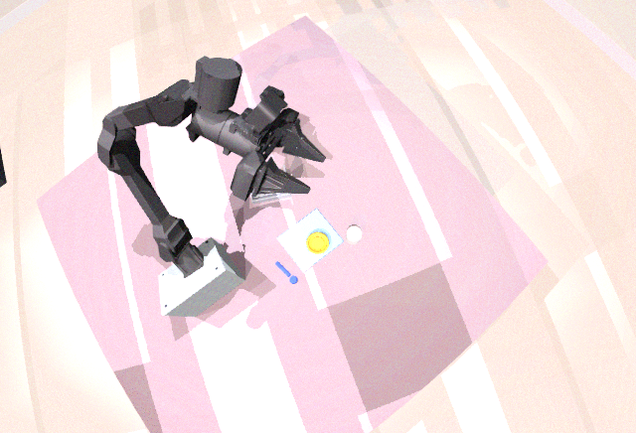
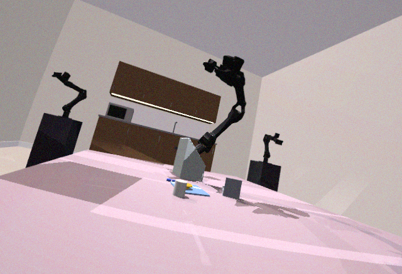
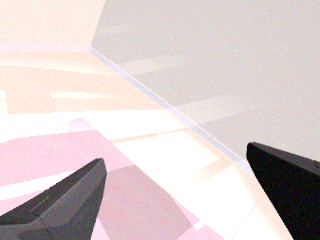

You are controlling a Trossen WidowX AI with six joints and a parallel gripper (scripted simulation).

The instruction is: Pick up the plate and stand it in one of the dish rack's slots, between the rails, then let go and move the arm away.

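My gripper tip is 530 mm above the yellow plate, 10 mm to the right of it and 10 mm past it. From my gripper tip the other things lie so: white cup (520 mm below, 90 mm ahead, 30 mm to the right); then pale blue mat (540 mm below, 40 mm to the left, 20 mm behind); then blue spoon (540 mm below, 130 mm behind, 20 mm to the right).
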